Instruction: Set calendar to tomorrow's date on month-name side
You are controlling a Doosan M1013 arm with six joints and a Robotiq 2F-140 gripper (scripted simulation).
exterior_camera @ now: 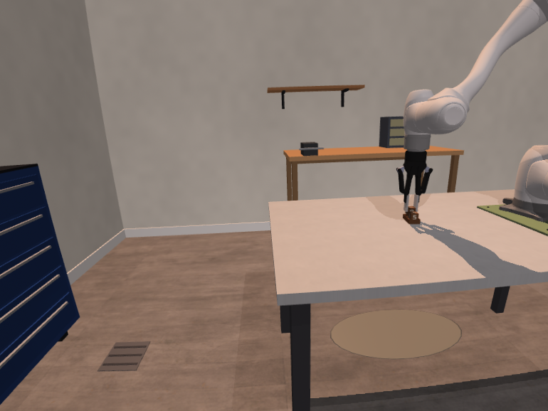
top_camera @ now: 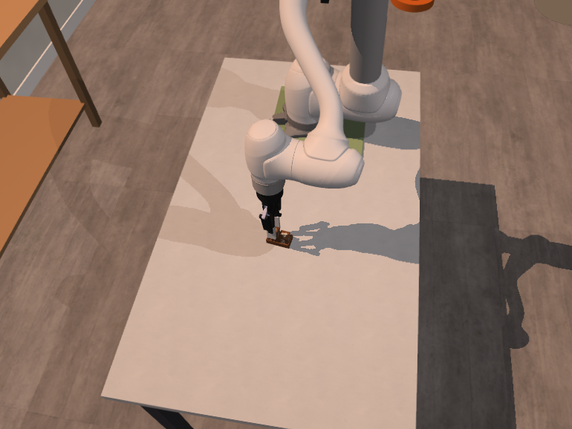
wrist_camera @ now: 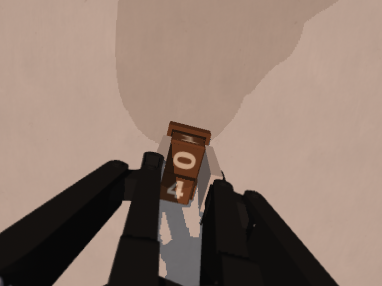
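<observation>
My gripper is now 3 cm above the brown digit cube. From my hand the other things lie so: tray (6 cm below, 2 cm to the left).
</observation>
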